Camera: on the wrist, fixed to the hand. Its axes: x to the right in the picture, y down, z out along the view.
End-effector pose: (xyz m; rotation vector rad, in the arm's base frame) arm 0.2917 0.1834 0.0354 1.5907 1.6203 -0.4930
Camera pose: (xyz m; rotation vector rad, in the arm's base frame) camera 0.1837 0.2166 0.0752 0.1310 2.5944 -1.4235
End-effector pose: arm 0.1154 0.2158 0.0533 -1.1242 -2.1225 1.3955
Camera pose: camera 0.1419 0.2295 0.1693 0.6143 -1.8430 0.7280
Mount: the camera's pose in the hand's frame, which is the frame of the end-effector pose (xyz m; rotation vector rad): -0.0198 -0.0891 -0.0776 0.2163 -0.0054 -1.5343
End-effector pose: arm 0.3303 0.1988 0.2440 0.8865 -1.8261 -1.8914
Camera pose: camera 0.4103 0.1618 0.1629 -1.7708 0.7987 1.3956
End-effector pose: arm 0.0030 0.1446 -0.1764 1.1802 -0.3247 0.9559
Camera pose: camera 0.0407 0.1989 -0.2763 1.2052 0.6640 -0.3769
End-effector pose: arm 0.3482 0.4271 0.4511 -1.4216 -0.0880 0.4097
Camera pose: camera 0.3731 0.3395 0.5289 -0.8013 -1.0186 -0.8228
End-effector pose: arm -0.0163 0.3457 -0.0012 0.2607 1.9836 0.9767
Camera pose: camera -0.0499 0.2343 -0.0299 -1.0156 1.5925 -0.2410
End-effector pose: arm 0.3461 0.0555 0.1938 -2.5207 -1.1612 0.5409
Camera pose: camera 0.3115 0.0861 0.3043 -0.8707 -2.3088 0.1792
